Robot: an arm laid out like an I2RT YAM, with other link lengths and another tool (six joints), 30 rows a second.
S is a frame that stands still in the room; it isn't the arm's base.
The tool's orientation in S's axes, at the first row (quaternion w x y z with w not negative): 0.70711 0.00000 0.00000 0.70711
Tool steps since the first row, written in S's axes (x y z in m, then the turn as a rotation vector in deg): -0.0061 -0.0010 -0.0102 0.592 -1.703 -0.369; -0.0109 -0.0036 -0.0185 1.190 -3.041 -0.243; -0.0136 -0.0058 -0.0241 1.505 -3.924 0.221; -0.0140 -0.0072 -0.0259 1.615 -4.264 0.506; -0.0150 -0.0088 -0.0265 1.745 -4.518 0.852; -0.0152 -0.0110 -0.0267 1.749 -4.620 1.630; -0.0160 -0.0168 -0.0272 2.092 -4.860 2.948; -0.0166 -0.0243 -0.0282 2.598 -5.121 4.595; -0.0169 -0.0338 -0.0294 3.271 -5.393 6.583; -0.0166 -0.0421 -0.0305 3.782 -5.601 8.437
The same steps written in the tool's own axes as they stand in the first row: -0.0010 0.0061 -0.0102 -1.703 -0.592 -0.369; -0.0036 0.0109 -0.0185 -3.041 -1.190 -0.243; -0.0058 0.0136 -0.0241 -3.924 -1.505 0.221; -0.0072 0.0140 -0.0259 -4.264 -1.615 0.506; -0.0088 0.0150 -0.0265 -4.518 -1.745 0.852; -0.0110 0.0152 -0.0267 -4.620 -1.749 1.630; -0.0168 0.0160 -0.0272 -4.860 -2.092 2.948; -0.0243 0.0166 -0.0282 -5.121 -2.598 4.595; -0.0338 0.0169 -0.0294 -5.393 -3.271 6.583; -0.0421 0.0166 -0.0305 -5.601 -3.782 8.437
